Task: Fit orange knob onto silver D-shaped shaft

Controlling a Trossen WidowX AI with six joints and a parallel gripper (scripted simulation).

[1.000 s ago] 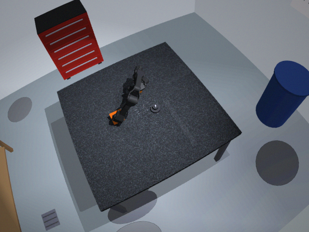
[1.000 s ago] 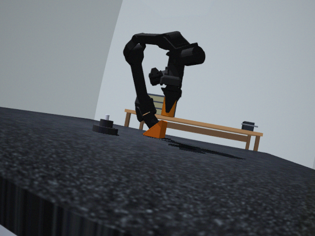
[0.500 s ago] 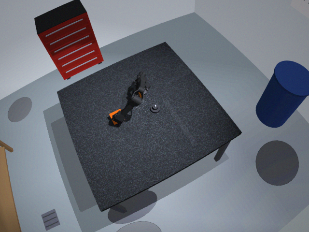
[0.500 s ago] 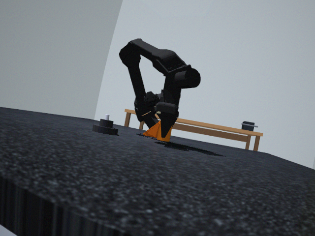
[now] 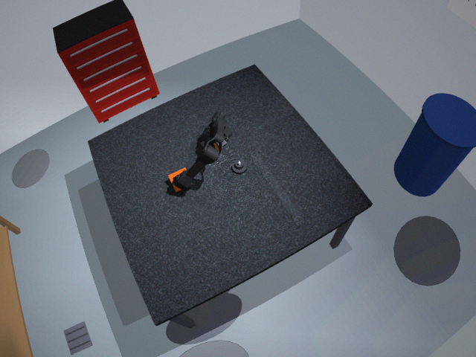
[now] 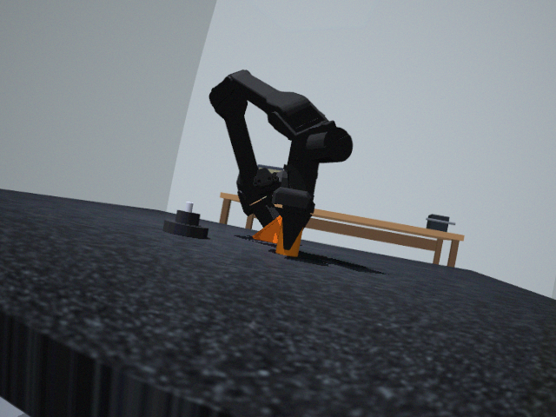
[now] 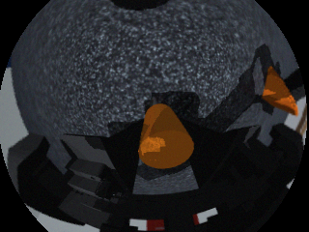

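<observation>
Right now the orange knob is 3 cm above my gripper tip. Also, from my gripper tip: round black pedestal: 4 cm ahead, 19 cm to the right, 2 cm above.
</observation>
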